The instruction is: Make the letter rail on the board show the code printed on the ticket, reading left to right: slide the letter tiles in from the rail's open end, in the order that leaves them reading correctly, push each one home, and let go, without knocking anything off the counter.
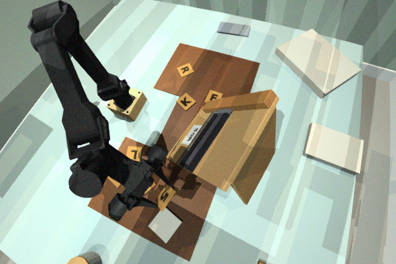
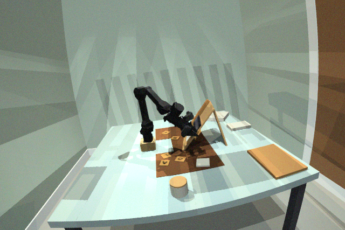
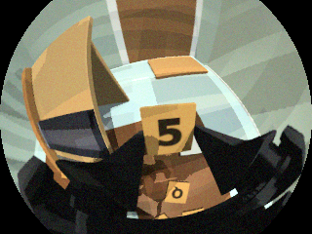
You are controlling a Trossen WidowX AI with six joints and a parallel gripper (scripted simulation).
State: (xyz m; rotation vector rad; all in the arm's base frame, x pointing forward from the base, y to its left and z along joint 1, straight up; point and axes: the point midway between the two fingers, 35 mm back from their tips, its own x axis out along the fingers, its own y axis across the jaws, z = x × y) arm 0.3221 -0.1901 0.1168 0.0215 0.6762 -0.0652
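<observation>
Right now my gripper tip is 50 mm past the white ticket, 200 mm to the right of it and 90 mm above it. Round my gripper tip: q tile 120 mm behind, 10 mm to the right, 150 mm below; l tile 210 mm behind, 40 mm to the left, 150 mm below; s tile right at my gripper tip.
</observation>
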